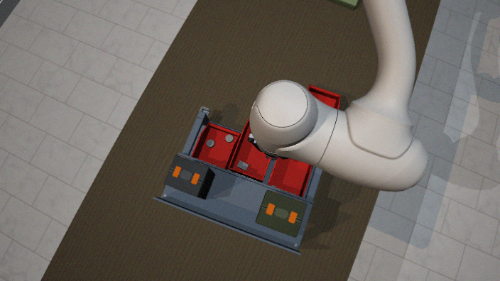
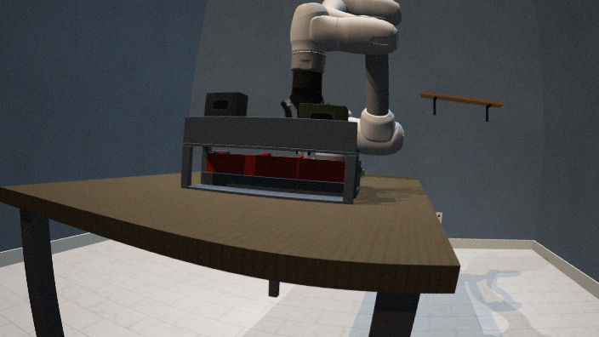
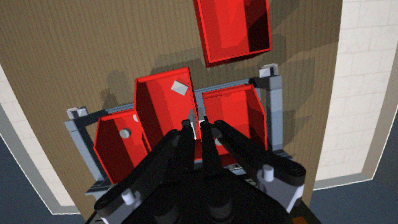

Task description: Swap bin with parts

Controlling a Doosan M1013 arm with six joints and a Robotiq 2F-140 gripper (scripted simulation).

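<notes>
My gripper is now 10 cm short of the shelf board, 3 cm to the left of it and 8 cm above it. From my hand the other things lie so: black case: 17 cm ahead, 14 cm to the right, 8 cm above; green case: 13 cm ahead, 9 cm to the left, 6 cm above.
</notes>
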